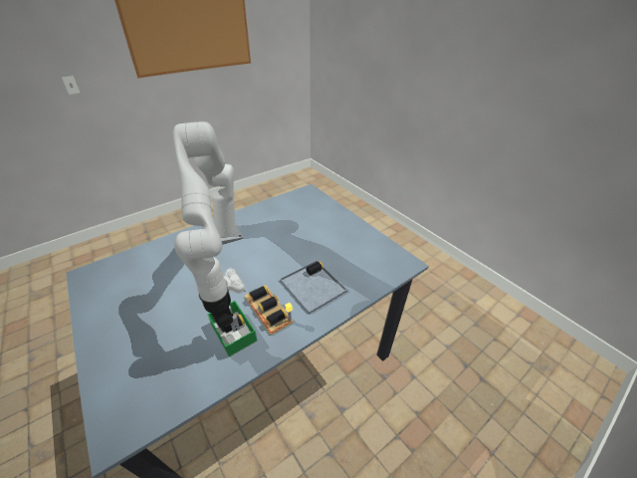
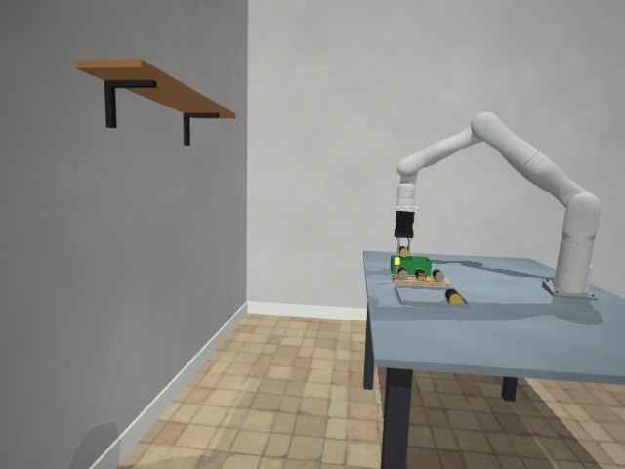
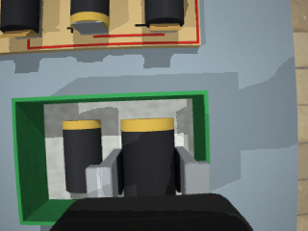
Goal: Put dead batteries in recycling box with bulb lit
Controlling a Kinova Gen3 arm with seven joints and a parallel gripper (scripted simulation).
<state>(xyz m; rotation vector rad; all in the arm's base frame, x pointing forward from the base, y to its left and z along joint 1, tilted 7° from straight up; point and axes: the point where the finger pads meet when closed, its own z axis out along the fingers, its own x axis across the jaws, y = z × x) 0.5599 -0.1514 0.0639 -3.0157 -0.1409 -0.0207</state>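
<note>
My gripper is now 8 cm above the green recycling box and 3 cm past it. The rest, counted from my hand: grey tray (33 cm to the left, 9 cm below, 8 cm behind).
</note>
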